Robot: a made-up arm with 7 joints.
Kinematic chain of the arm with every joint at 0, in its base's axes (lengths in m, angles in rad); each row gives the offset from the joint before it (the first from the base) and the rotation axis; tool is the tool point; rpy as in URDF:
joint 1: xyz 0.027 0.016 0.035 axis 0 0.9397 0.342
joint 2: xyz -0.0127 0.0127 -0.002 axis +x
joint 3: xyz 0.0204 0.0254 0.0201 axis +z
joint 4: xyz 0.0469 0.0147 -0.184 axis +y
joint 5: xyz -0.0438 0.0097 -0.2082 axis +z
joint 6: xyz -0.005 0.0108 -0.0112 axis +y
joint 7: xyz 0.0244 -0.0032 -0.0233 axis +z
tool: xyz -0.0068 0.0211 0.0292 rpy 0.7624 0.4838 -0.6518
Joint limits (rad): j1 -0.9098..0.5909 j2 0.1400..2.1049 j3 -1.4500..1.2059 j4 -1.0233..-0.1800 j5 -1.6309..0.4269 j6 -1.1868..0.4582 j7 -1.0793..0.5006
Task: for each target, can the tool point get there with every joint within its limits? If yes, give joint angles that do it. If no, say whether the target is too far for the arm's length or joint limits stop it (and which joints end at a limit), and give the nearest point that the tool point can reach.
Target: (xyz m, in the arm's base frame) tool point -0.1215 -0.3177 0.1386
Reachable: no: joint limits stop it (at a limit: joint 1, joint 2, joint 3, joint 4, joint 7) | nearest point -0.0833 -0.1294 -0.2519 | short by 0.435 m
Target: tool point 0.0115 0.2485 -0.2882
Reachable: yes | joints 0.4281 0.6351 -0.5917 -0.4581 0.0258 0.0379 -0.9382
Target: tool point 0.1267 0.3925 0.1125
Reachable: yes | joints 0.1913 1.8142 -0.1675 -0.3125 -1.3558 -0.0091 -0.8062
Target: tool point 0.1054 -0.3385 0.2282
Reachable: no: joint limits stop it (at a limit: joint 1, joint 2, joint 4, joint 7) | nearest point 0.3203 -0.1582 -0.0555 | short by 0.399 m
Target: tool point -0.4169 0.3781 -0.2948
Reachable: no: too far | nearest point -0.2115 0.2644 -0.2079 | short by 0.250 m
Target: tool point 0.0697 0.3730 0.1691
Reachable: yes | joints -0.4392 1.5809 0.6515 -0.3537 -0.0497 -0.9880 -0.7558
